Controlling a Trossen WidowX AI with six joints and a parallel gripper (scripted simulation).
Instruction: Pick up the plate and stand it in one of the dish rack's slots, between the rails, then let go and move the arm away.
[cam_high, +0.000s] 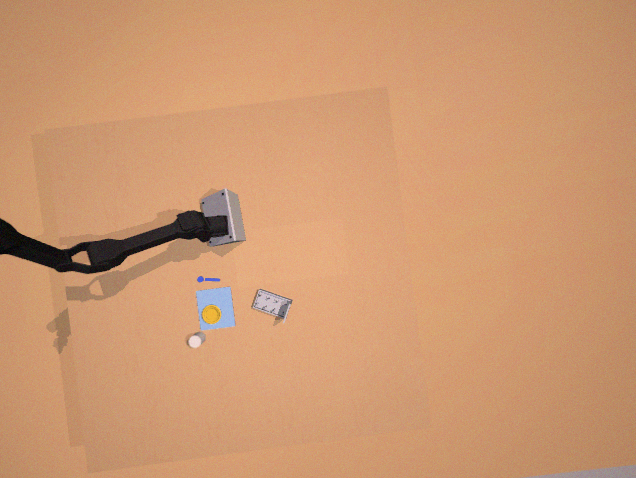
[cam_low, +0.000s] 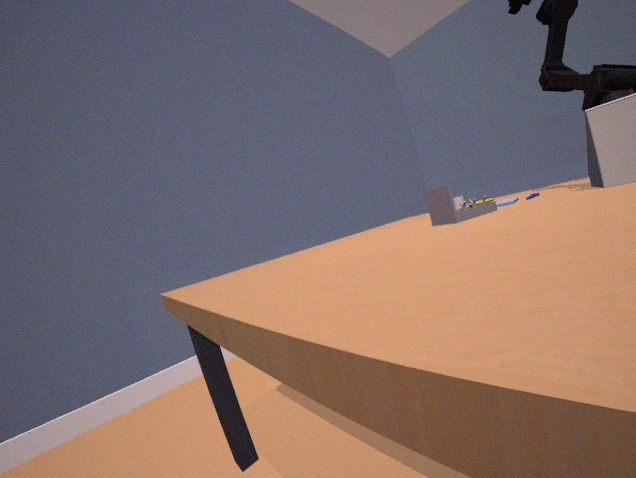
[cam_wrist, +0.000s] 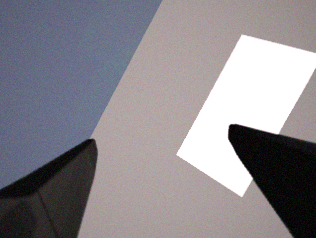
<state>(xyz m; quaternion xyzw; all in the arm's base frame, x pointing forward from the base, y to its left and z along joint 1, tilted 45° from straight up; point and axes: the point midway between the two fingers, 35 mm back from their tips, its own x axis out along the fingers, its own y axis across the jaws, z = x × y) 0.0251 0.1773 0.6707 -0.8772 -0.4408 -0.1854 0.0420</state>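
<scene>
Now: gripper tip 72 cm above the yellow plate, 24 cm to the right of it and 20 cm short of it. Also, from my gripper tip: grey dish rack 72 cm below, 47 cm to the left, 17 cm ahead; then small blue spoon 73 cm below, 22 cm to the left, 7 cm ahead; then white cup 71 cm below, 29 cm ahead, 19 cm to the left.
</scene>
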